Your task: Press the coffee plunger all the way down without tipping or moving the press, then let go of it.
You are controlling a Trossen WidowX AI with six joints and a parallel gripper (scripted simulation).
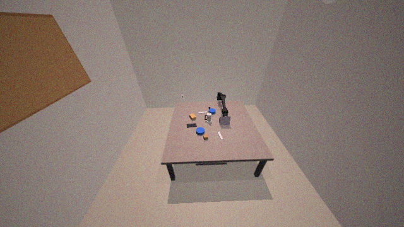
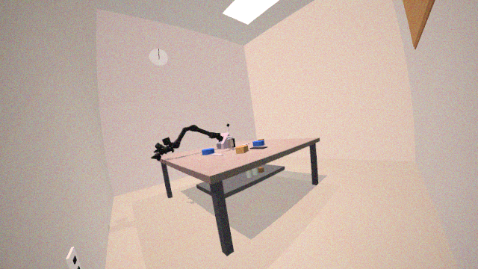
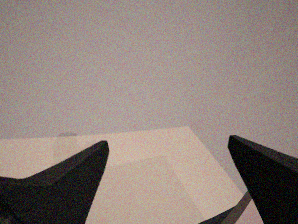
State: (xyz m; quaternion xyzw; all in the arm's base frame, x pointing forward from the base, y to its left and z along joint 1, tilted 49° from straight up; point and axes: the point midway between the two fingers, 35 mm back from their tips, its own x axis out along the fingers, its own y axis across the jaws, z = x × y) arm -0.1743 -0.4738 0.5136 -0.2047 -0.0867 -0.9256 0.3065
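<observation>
My gripper tip is 630 mm to the right of the coffee press, 440 mm short of it and 60 mm below it. From my gripper tip the other things lie so: shelf: 740 mm to the left, 450 mm ahead, 380 mm below; then black flat piece: 720 mm ahead, 700 mm to the left, 60 mm below.
</observation>
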